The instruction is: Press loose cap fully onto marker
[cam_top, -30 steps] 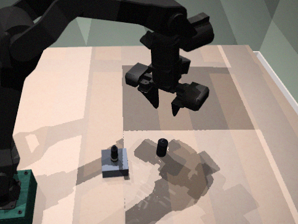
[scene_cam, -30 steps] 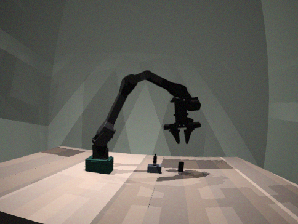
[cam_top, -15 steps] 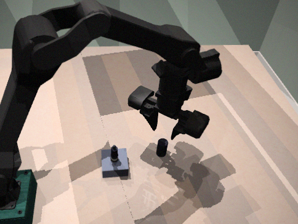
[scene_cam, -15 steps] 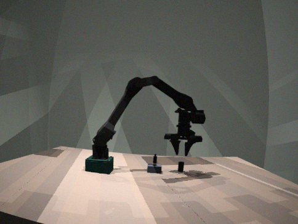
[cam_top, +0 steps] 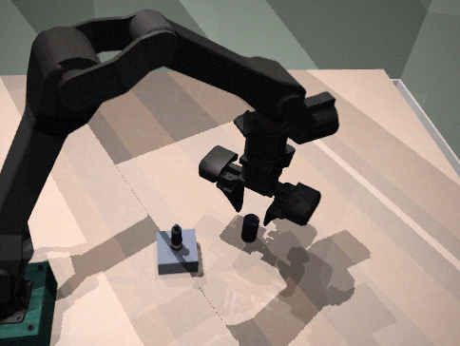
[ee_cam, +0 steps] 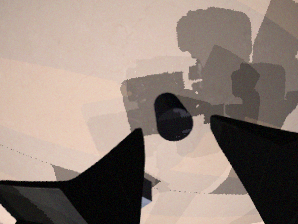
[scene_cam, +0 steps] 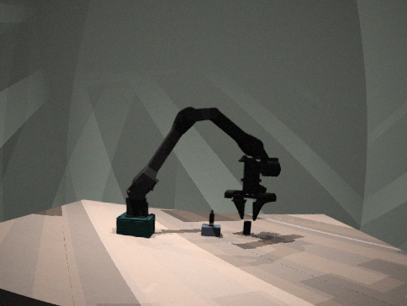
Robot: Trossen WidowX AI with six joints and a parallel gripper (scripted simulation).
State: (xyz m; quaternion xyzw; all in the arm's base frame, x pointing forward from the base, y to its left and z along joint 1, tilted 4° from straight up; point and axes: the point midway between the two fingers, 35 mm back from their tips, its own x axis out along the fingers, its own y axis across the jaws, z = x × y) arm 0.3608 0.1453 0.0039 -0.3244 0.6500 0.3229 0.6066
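Now: the marker cap 30 mm below my gripper tip.
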